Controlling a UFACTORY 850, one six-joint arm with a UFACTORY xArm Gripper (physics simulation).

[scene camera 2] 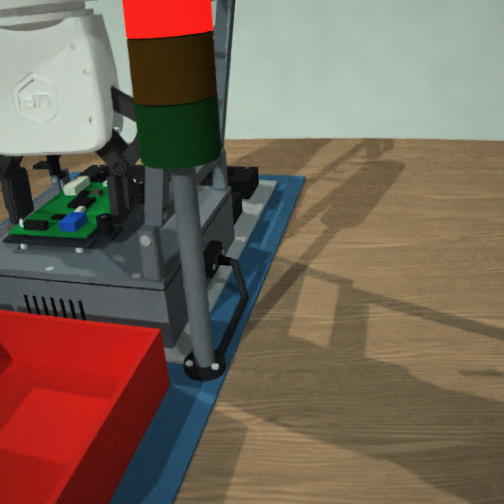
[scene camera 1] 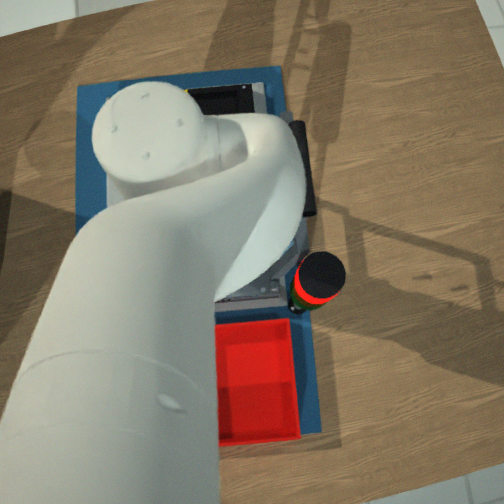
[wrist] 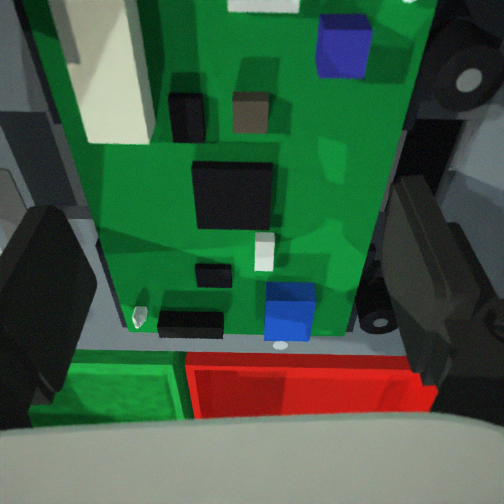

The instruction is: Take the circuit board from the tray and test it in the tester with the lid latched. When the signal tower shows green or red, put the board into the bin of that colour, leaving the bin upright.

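Observation:
The green circuit board (wrist: 235,190) lies flat in the nest of the grey tester (scene camera 2: 125,270); it also shows in scene camera 2 (scene camera 2: 60,212). My gripper (wrist: 235,295) is open and low over the board, with one black finger on each side of it and a gap visible at the left finger. The fingers straddle the board in scene camera 2 as well, where my gripper (scene camera 2: 65,202) hangs under its white body. The signal tower (scene camera 2: 170,80) has its top red band lit; amber and green are dark. The tester lid stands raised.
The red bin (scene camera 1: 255,382) stands upright just in front of the tester, with the green bin (wrist: 115,390) to its left. The black tray (scene camera 1: 222,100) at the back looks empty. The tower pole (scene camera 2: 192,270) and a black latch lever (scene camera 2: 235,295) are on the tester's right side. My arm hides most of the tester from above.

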